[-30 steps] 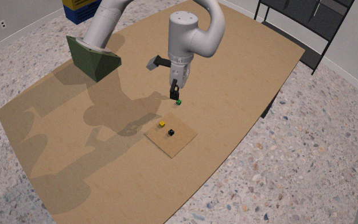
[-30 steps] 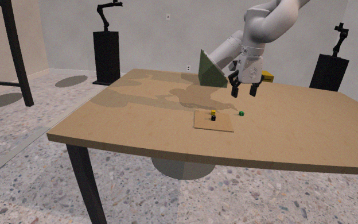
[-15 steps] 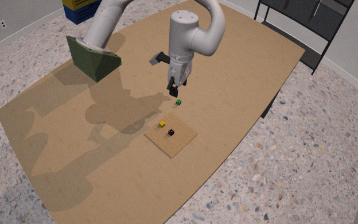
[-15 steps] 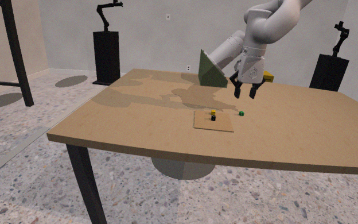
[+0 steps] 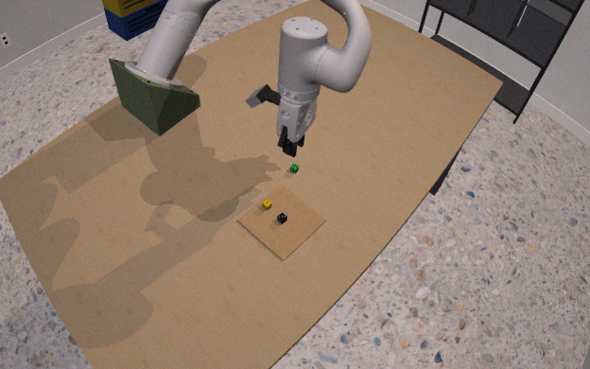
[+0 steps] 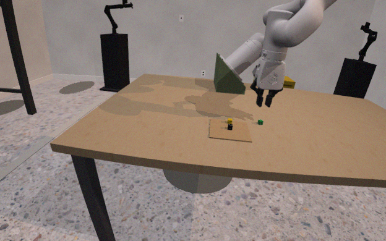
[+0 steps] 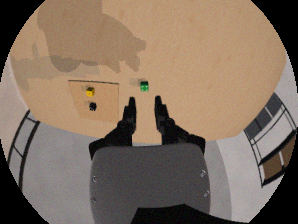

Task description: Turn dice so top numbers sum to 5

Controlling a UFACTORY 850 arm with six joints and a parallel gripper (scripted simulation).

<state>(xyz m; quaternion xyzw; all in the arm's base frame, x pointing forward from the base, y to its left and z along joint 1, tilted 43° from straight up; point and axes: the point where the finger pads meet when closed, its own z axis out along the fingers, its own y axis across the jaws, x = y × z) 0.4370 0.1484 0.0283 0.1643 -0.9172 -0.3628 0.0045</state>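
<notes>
Right now the green die is 9 cm below my hand and 1 cm ahead of it. Round my hand: tan mat (12 cm to the right, 9 cm below, 9 cm ahead); black die (12 cm to the right, 9 cm ahead, 8 cm below); yellow die (12 cm to the right, 8 cm below, 5 cm ahead).
</notes>
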